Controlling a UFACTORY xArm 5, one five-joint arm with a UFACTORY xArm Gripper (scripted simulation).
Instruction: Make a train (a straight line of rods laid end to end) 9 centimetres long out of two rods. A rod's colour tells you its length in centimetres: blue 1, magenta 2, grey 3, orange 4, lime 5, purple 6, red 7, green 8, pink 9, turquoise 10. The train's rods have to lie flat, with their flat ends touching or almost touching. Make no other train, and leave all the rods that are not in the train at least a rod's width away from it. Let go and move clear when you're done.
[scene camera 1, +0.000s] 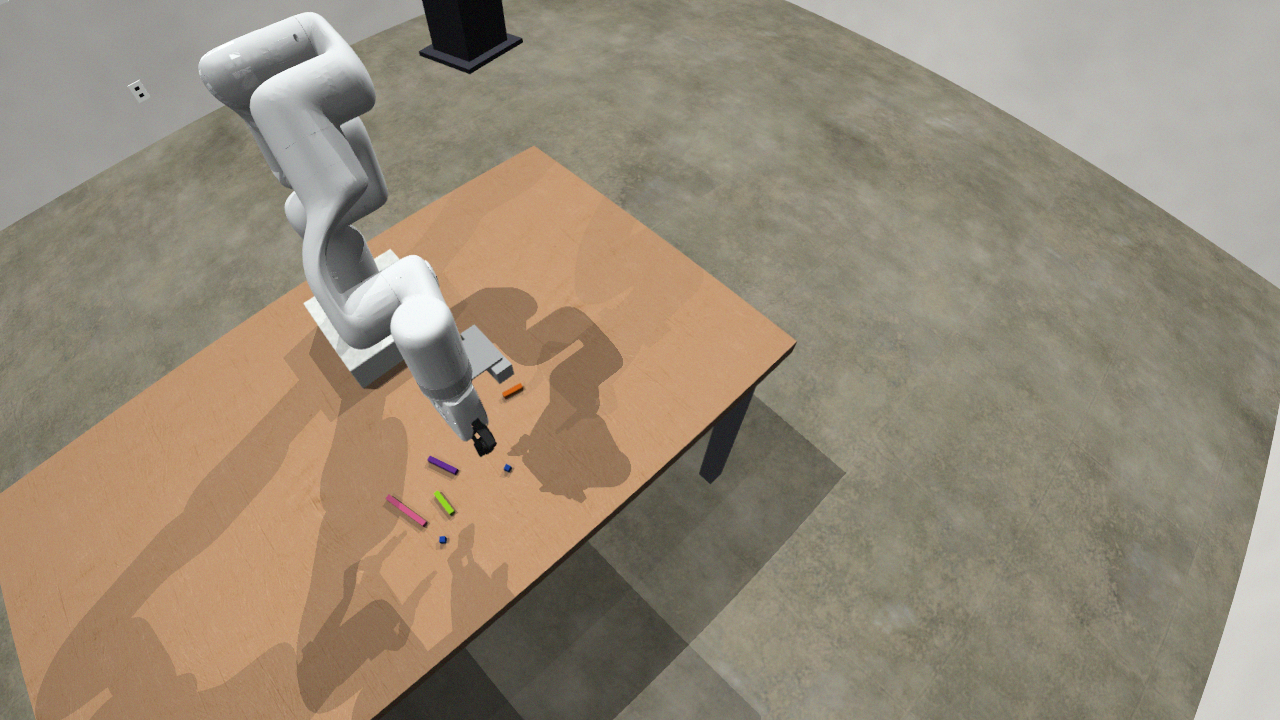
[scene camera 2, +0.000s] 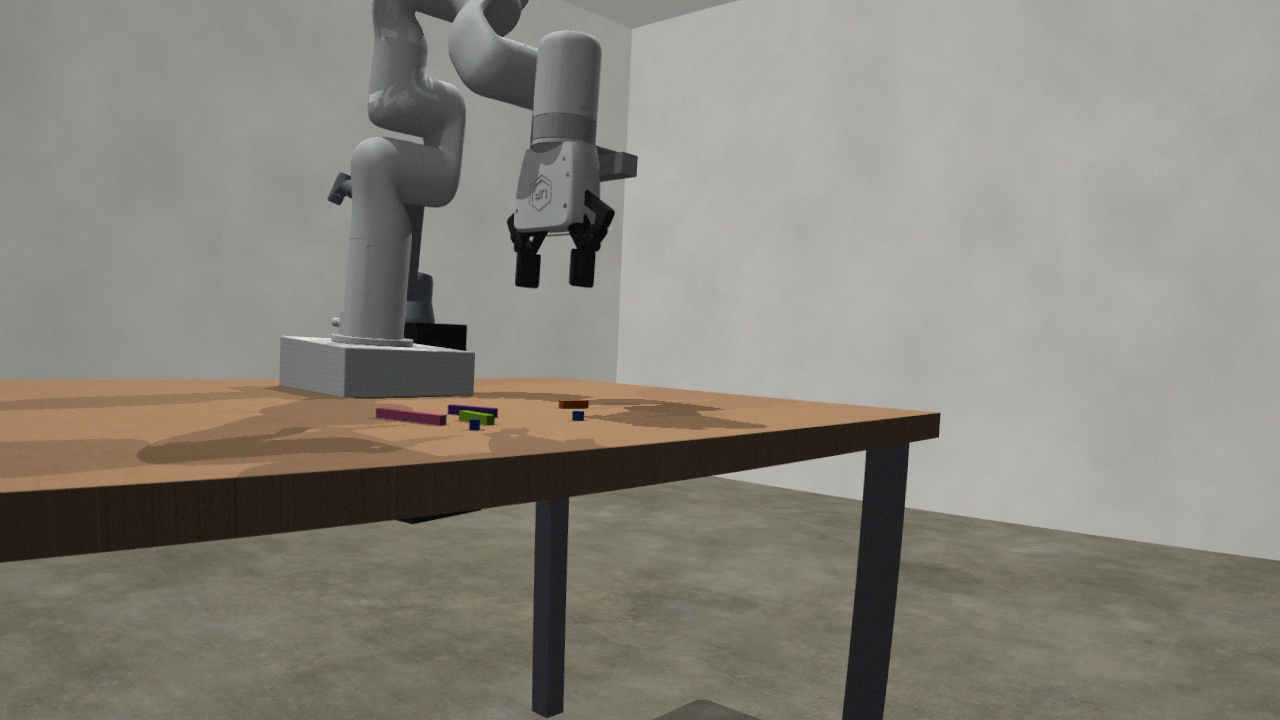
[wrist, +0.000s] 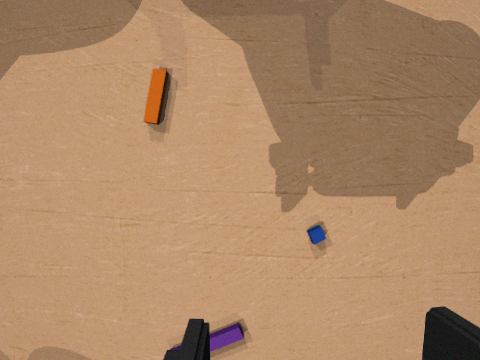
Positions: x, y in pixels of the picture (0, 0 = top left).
Labels:
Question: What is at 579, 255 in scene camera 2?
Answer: The gripper.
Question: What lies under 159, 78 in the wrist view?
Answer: An orange rod.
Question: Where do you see a pink rod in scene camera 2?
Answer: At 403, 415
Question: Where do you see the gripper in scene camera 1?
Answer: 470, 430

